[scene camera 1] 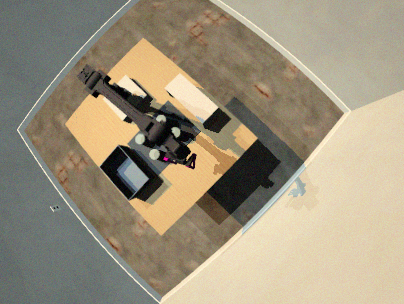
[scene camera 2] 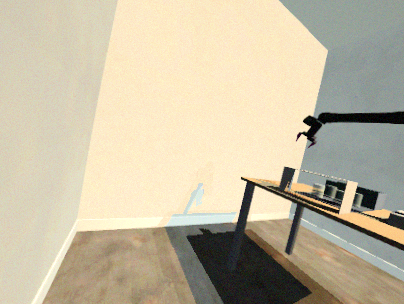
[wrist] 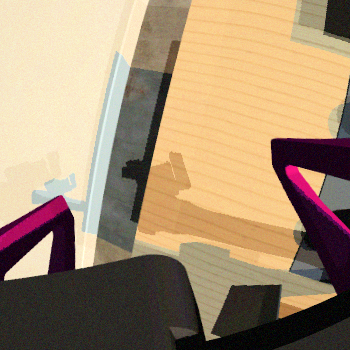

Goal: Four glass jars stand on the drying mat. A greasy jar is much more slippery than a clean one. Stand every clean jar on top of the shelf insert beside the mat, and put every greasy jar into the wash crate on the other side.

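Places are measured from the arm's base along level axes (x left, y back, z up), in metres.
Where they show: gripper, fingertip midpoint: (scene camera 1: 185, 165) (scene camera 2: 301, 145) (wrist: 168, 179).
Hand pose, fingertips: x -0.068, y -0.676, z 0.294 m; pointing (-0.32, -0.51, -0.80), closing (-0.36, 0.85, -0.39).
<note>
Things, the pixels of their top centre, and the offset from my fingertips. "pt": a spot on its surface instead. Level surfaces: height alone.
- dark drying mat at its surface level: dz -0.351 m
- white-topped shelf insert at its top centre: (scene camera 1: 190, 97) (scene camera 2: 316, 173) dx +0.312, dy +0.239, dz -0.194 m
- dark wash crate at a spot on its surface: (scene camera 1: 147, 185) pt dx -0.294, dy +0.167, dz -0.334 m
- table at its surface level: dz -0.354 m
Four pale, whitish jars (scene camera 1: 161, 118) (scene camera 1: 175, 132) (scene camera 1: 140, 138) (scene camera 1: 154, 154) stand on the dark drying mat (scene camera 1: 141, 151) (wrist: 330, 187); which are greasy cannot be told. Some jars (scene camera 2: 318, 189) (scene camera 2: 335, 194) also show in scene camera 2. The white-topped shelf insert (scene camera 1: 190, 95) (scene camera 2: 348, 197) stands on one side of the mat; its dark end panel (wrist: 250, 310) shows in the wrist view. The dark wash crate (scene camera 1: 150, 187) (wrist: 340, 17) stands on the other side, with a blue-grey inside. My gripper (scene camera 1: 180, 162) (scene camera 2: 305, 141) (wrist: 168, 179) is open and empty, high above the table, past the jars.
The arm (scene camera 1: 122, 105) (scene camera 2: 365, 118) reaches across the table (scene camera 1: 90, 125) (scene camera 2: 375, 222) and partly covers the mat in scene camera 1. White and dark pieces (scene camera 1: 114, 107) lie under the arm near its base. The table's edge (wrist: 162, 107) runs between the fingers in the wrist view.
</note>
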